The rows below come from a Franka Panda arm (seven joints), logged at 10 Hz.
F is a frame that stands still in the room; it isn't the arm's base.
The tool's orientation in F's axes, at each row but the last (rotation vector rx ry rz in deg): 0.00, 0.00, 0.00; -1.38, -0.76, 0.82; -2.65, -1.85, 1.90; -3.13, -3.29, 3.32; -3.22, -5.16, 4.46
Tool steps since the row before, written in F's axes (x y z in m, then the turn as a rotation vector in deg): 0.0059, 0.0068, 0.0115, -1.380, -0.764, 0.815; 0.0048, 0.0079, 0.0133, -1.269, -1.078, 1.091; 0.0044, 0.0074, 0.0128, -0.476, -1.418, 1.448; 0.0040, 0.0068, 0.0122, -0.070, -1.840, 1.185; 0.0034, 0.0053, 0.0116, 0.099, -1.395, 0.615
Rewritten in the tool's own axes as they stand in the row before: 0.0059, 0.0068, 0.0115, -1.380, -0.764, 0.815; 0.0051, 0.0075, 0.0134, -1.270, -1.086, 1.082; 0.0050, 0.0066, 0.0130, -0.478, -1.468, 1.397; 0.0051, 0.0059, 0.0123, -0.113, -1.897, 1.088; 0.0048, 0.0043, 0.0115, 0.040, -1.433, 0.529
